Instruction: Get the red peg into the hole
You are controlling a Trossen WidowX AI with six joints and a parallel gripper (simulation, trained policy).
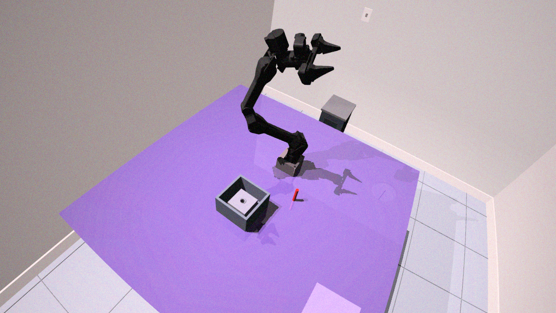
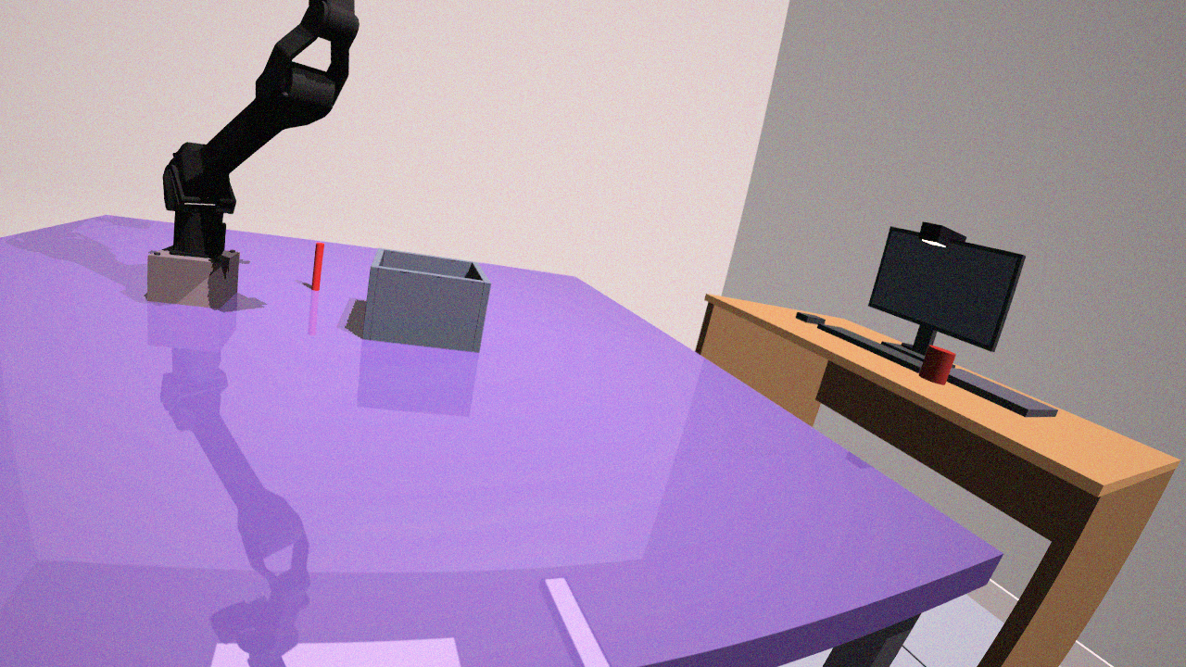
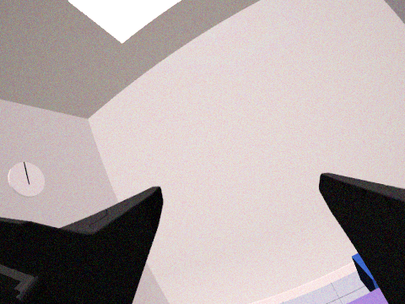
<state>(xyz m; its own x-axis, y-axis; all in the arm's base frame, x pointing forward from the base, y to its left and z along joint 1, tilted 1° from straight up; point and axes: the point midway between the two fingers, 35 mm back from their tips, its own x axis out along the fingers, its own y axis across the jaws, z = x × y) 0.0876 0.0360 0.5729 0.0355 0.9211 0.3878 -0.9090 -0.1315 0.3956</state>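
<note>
Right now my gripper tip is 610 mm above the red peg, 90 mm short of it and 30 mm to the right of it. Also, from my gripper tip: plate 600 mm below, 250 mm ahead, 150 mm to the right; then grey box 620 mm below, 250 mm ahead, 150 mm to the right.
</note>
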